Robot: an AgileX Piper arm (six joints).
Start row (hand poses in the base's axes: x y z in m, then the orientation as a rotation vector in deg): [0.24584 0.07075 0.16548 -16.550 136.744 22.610]
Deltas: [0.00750 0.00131 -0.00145 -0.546 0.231 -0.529]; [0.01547 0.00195 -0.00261 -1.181 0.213 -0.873]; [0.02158 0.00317 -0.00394 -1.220 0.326 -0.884]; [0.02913 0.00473 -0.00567 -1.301 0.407 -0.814]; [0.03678 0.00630 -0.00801 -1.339 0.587 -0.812]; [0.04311 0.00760 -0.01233 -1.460 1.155 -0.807]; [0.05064 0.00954 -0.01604 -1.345 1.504 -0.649]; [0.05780 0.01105 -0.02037 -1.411 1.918 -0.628]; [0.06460 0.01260 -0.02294 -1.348 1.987 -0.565]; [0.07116 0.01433 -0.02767 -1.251 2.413 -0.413]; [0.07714 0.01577 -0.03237 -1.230 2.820 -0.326]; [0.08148 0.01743 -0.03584 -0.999 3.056 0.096]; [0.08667 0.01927 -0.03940 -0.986 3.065 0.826]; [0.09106 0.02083 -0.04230 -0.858 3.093 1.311]
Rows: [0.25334 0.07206 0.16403 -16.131 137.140 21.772]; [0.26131 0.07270 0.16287 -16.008 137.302 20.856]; [0.26742 0.07392 0.16154 -15.997 137.423 20.830]; [0.27497 0.07548 0.15981 -16.107 137.519 20.784]; [0.28262 0.07705 0.15747 -16.102 137.704 20.780]; [0.28895 0.07835 0.15315 -16.086 138.291 20.766]; [0.29648 0.08029 0.14944 -16.177 138.596 21.055]; [0.30364 0.08180 0.14511 -16.176 139.017 21.080]; [0.31044 0.08335 0.14254 -16.214 139.065 21.200]; [0.31700 0.08508 0.13781 -16.296 139.450 21.483]; [0.32298 0.08652 0.13311 -16.336 139.839 21.641]; [0.32732 0.08818 0.12964 -16.711 139.987 22.170]; [0.33251 0.09002 0.12608 -17.594 139.950 22.529]; [0.33690 0.09158 0.12318 -18.123 139.913 22.916]
